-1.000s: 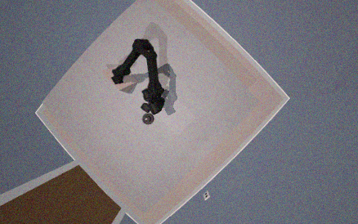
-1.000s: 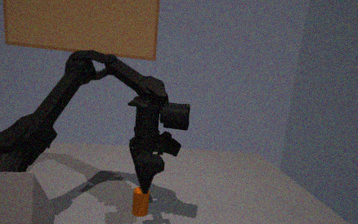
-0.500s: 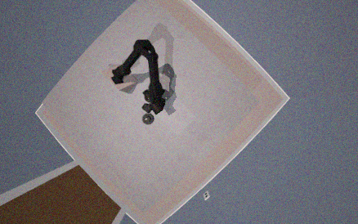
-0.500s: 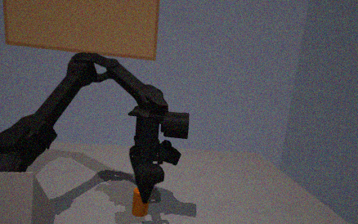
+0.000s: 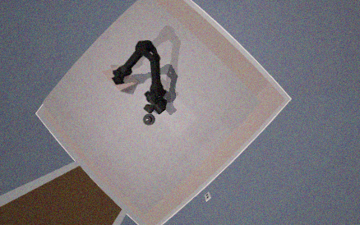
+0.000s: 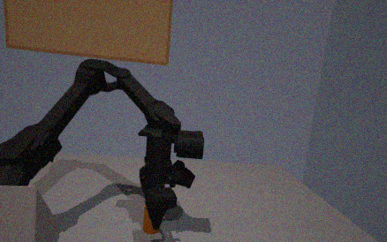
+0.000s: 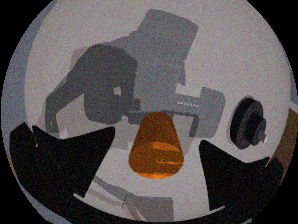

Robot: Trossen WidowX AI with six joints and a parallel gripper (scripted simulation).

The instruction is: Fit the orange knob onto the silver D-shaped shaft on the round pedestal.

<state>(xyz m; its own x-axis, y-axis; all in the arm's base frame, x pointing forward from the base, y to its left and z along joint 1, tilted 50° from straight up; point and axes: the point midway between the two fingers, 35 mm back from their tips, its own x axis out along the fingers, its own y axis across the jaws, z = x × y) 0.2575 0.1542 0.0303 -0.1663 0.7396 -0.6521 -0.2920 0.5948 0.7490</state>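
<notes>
My gripper tip is 2 cm below the orange knob. From my gripper tip the other things lie so: dark round pedestal (14 cm to the right, 7 cm ahead).
</notes>
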